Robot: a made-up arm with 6 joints.
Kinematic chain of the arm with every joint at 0, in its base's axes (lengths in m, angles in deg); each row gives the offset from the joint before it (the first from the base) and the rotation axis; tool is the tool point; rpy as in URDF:
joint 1: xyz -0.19 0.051 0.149 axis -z
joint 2: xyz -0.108 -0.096 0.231 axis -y
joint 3: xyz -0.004 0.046 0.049 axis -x
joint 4: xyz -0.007 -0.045 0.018 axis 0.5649 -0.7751 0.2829
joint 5: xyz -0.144 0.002 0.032 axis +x
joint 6: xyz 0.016 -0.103 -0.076 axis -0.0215 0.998 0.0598
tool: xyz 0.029 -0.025 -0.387 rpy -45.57 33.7 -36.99
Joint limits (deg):
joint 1: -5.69..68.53
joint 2: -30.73..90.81
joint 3: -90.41..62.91
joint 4: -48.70..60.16
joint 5: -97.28..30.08
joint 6: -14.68..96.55
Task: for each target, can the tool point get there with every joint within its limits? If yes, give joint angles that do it. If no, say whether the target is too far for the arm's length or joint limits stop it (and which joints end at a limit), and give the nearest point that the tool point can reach.
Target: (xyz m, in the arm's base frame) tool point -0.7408 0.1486 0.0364
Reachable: yes | joints 37.46 -1.97 -77.98 -3.78 -75.10 41.77
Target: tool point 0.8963 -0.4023 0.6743
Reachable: no: too far | nearest point 0.1761 -0.1761 0.4271 | short by 0.794 m
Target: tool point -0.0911 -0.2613 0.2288
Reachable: yes | joints 50.00 67.52 -6.25 39.89 -14.35 22.17
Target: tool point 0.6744 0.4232 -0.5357
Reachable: no: too far | nearest point 0.0923 0.2420 -0.0145 | short by 0.802 m
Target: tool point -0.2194 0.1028 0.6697
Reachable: no: joint limits stop it (at a limit: joint 1, joint 2, joint 4, joint 6) | nearest point -0.1505 0.1673 0.6856 | short by 0.096 m
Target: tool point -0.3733 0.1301 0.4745
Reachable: no: joint limits stop it (at a limit: joint 1, joint 2, joint 4, joint 6) | nearest point -0.4124 0.3075 0.5748 | short by 0.208 m
